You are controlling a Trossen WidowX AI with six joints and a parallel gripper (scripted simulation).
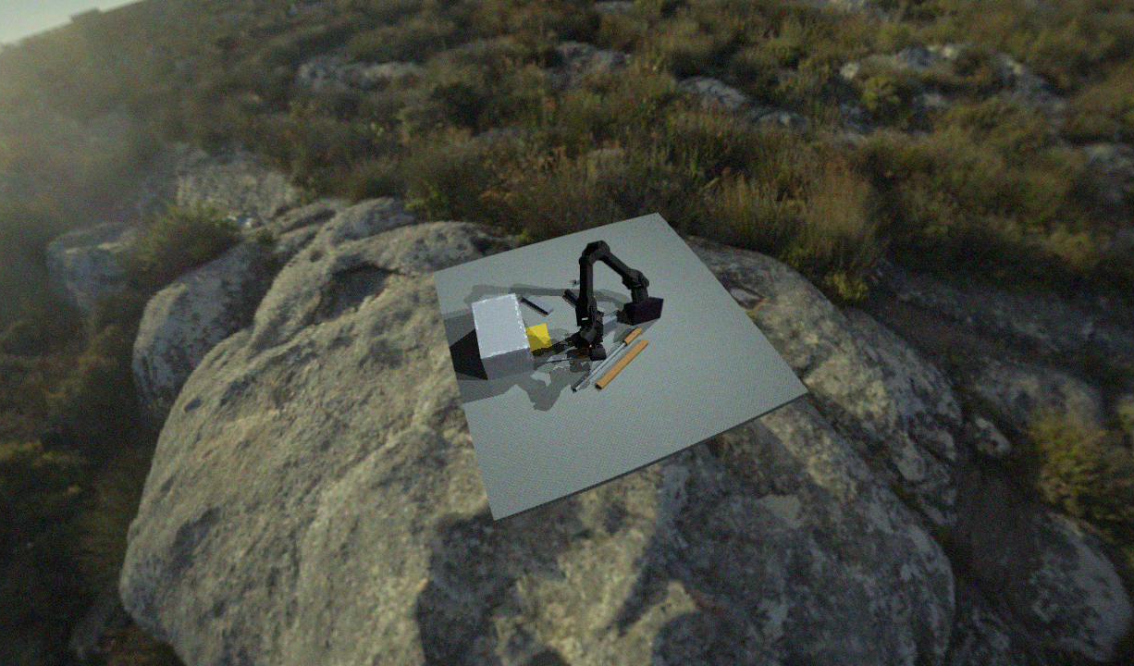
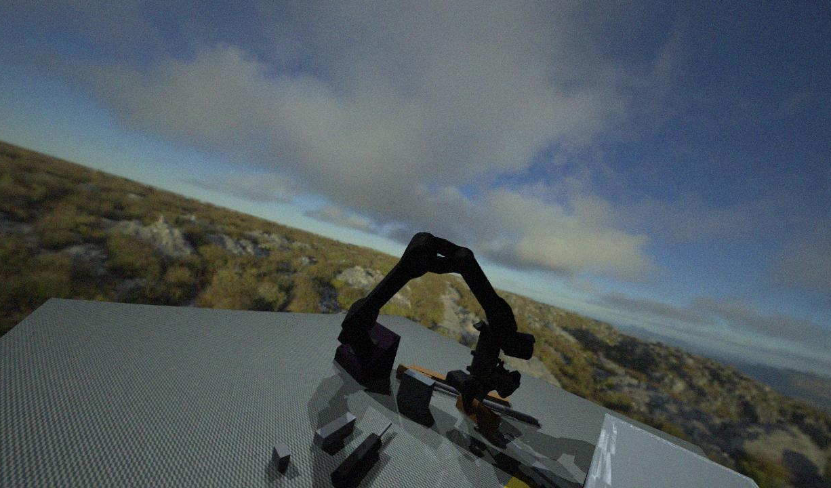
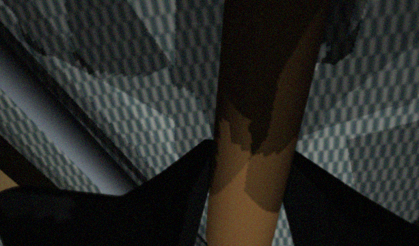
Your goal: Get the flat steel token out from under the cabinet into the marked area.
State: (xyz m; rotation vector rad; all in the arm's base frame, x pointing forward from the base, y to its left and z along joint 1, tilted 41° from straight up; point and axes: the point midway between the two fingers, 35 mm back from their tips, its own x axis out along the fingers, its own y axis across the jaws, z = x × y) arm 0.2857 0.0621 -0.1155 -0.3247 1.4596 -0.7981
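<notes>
The wooden stick lies 10 cm to the left of my gripper tip and 8 cm behind it. Also, from my gripper tip: grey bar: 31 cm to the right, 12 cm behind; then grey block: 11 cm behind, 10 cm to the right, 3 cm above; then small grey cube: 41 cm to the right, 11 cm behind.
</notes>
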